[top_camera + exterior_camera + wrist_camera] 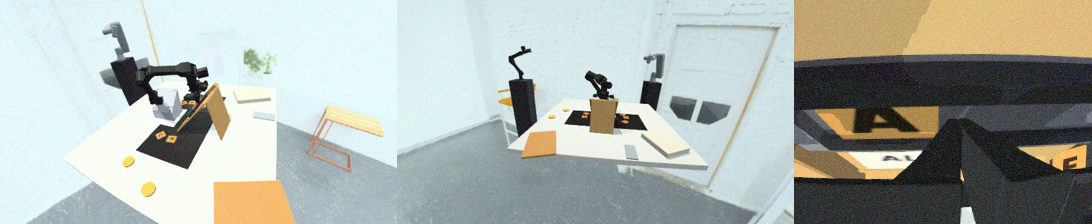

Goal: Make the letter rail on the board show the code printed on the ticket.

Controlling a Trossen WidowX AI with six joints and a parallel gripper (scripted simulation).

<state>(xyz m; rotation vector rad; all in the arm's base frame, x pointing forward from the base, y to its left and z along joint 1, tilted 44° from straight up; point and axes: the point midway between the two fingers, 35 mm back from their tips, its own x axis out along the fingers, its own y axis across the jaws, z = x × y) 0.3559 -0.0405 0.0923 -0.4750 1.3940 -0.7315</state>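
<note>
Now: gripper tip 25 cm to the right of the letter tile, 18 cm above it and 5 cm past it. The rest, counted from my gripper tip: white ticket: 8 cm below, 5 cm to the left, 5 cm behind; black mat: 18 cm below, 15 cm behind, 6 cm to the left; grey card: 43 cm ahead, 18 cm below, 15 cm to the left.
</note>
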